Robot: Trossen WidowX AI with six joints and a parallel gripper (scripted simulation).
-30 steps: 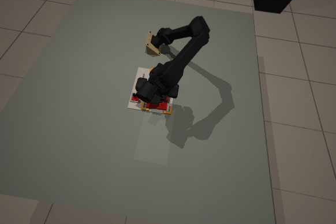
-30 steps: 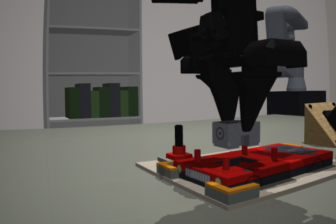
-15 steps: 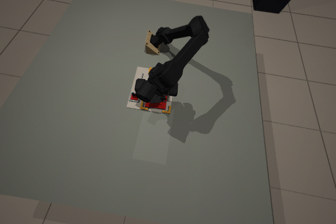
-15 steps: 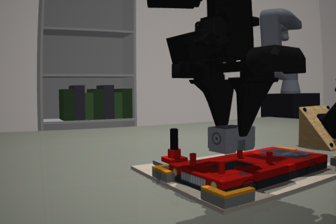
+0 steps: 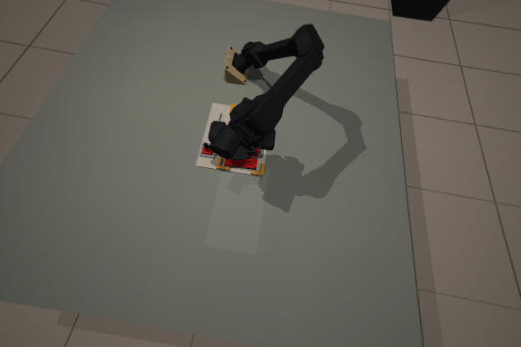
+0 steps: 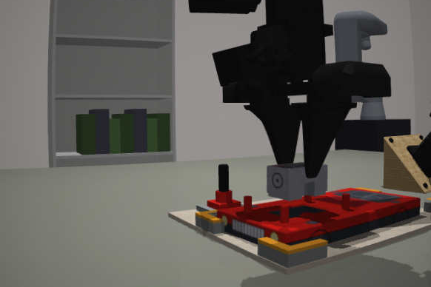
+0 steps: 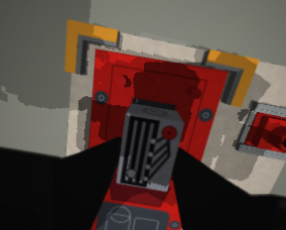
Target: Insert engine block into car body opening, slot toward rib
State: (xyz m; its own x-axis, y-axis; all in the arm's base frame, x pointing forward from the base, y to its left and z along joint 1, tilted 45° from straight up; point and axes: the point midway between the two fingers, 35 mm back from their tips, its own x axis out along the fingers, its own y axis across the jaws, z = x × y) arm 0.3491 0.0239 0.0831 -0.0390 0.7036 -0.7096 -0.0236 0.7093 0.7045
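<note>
The grey engine block lies 1 cm below my gripper tip.
</note>
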